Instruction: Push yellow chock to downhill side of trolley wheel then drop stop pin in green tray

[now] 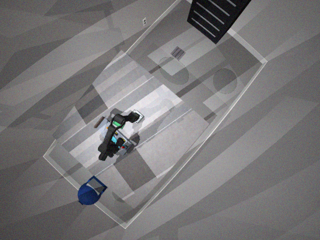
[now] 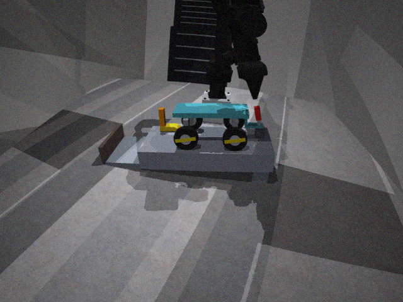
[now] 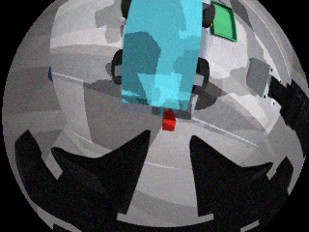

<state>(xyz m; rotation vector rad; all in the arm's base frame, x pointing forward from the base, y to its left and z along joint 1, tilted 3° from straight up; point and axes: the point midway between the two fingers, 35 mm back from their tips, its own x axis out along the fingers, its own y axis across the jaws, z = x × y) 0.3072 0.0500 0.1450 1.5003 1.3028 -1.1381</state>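
The red-headed stop pin is 2 cm to the left of my gripper tip and 6 cm below it. Also, from my gripper tip: grey ramp: 1 cm ahead, 10 cm to the right, 15 cm below; yellow chock: 5 cm behind, 21 cm to the right, 12 cm below; trolley: 1 cm ahead, 10 cm to the right, 8 cm below.
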